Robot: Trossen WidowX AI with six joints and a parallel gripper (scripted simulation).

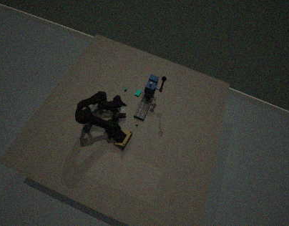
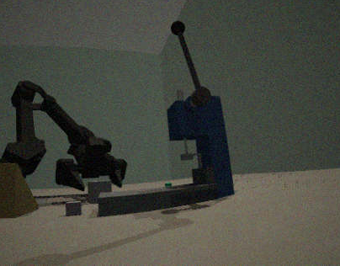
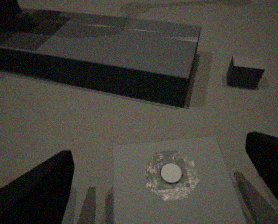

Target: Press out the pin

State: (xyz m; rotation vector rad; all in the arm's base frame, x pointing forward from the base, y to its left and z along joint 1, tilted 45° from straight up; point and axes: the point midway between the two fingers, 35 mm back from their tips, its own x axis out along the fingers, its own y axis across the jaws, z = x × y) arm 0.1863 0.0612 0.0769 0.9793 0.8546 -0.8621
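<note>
The pale round pin is 2 cm to the left of my gripper tip and 1 cm behind it. The rest, counted from my gripper tip: teal block (20 cm ahead, 3 cm below); then dark lever (23 cm above, 18 cm ahead, 15 cm to the right); then thin punch (18 cm ahead, 12 cm above, 9 cm to the right).
</note>
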